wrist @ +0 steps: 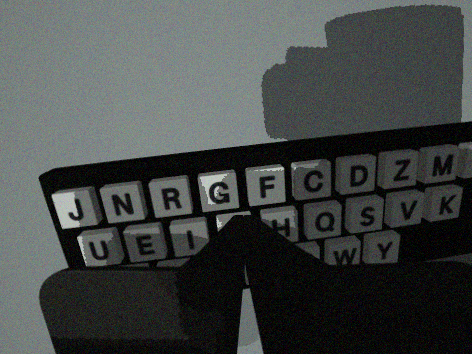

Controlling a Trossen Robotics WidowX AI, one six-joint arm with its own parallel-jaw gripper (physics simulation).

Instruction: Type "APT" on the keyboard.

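Places are measured from the arm's base along level axes (x left, y back, z up), in centimetres.
Pixels of known places: gripper, fingertip midpoint: (243, 225).
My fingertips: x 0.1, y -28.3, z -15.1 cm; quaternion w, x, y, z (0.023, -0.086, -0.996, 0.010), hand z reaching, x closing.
Note:
Behind a point stands the place of what it marks.
A black keyboard (150, 159) @(y -31.7, x 3.4, z -15.6 cm) with pale lettered keys lies slightly tilted across the wrist view. Its top row reads J, N, R, G, F, C, D, Z, M, with part of one more key at the right edge. The second row shows U, E, I, a mostly covered key, H, Q, S, V, K. The third row shows W (343, 251) @(y -26.4, x -4.1, z -14.6 cm) and Y (382, 246) @(y -26.2, x -5.9, z -14.6 cm). Keys marked A, P and T cannot be read; several keys are partly hidden behind the fingers. My gripper (243, 225) @(y -28.3, x 0.1, z -15.1 cm) is shut and empty, its tips over the covered key between I and H. Contact with that key cannot be told.
A grey table top (125, 75) @(y -35.1, x 3.7, z -16.2 cm) surrounds the keyboard. A dark, stepped shadow (380, 75) @(y -33.5, x -6.8, z -16.2 cm) falls on it beyond the keyboard at the upper right. The light is dim, and shadow covers many of the keys.

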